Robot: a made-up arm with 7 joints.
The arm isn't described. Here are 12 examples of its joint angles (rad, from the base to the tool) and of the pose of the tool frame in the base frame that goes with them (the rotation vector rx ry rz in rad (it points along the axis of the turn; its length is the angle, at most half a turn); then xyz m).
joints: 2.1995 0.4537 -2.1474 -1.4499 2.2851 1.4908 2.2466
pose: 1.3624 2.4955 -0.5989 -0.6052 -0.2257 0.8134
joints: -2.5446 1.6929 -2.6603 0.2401 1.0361 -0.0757 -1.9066
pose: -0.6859 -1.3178 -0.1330 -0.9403 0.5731 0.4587
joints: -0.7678 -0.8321 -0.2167 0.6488 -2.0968 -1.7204 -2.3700
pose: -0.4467 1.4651 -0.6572 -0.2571 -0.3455 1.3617
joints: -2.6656 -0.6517 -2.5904 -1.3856 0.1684 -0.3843 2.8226
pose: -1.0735 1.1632 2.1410 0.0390 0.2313 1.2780
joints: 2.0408 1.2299 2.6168 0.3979 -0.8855 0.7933 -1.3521
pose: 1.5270 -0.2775 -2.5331 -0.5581 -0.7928 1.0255
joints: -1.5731 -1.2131 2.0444 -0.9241 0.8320 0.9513 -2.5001
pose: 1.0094 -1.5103 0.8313 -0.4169 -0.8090 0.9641
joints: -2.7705 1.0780 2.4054 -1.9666 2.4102 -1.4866 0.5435
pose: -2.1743 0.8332 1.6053 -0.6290 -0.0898 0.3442
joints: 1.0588 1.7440 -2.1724 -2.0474 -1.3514 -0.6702 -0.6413
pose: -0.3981 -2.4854 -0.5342 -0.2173 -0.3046 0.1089
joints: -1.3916 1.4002 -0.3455 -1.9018 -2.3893 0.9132 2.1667
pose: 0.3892 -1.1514 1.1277 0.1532 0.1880 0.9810
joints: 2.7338 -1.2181 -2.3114 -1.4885 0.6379 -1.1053 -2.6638
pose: -2.2477 0.4483 1.6549 0.1289 0.4594 0.9857
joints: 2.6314 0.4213 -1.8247 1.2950 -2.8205 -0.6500 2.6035
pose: 1.2861 1.3506 -0.1531 0.1176 -0.5825 1.1200
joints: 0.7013 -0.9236 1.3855 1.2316 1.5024 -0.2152 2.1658
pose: 0.2267 -1.0794 1.1088 -0.8059 -0.0775 1.0843
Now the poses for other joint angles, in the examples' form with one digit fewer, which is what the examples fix.
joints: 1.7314 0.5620 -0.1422 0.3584 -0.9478 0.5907 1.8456
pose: 0.073 1.539 -1.830 -0.121 -0.790 1.247
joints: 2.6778 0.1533 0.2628 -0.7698 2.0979 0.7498 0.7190
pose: -0.555 1.025 0.693 0.196 0.091 1.444
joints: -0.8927 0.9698 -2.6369 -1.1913 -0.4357 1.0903 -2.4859
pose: -0.497 0.825 -0.271 0.711 0.531 0.580
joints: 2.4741 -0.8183 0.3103 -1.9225 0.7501 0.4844 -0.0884
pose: -2.312 -1.719 -1.162 0.530 0.275 0.425
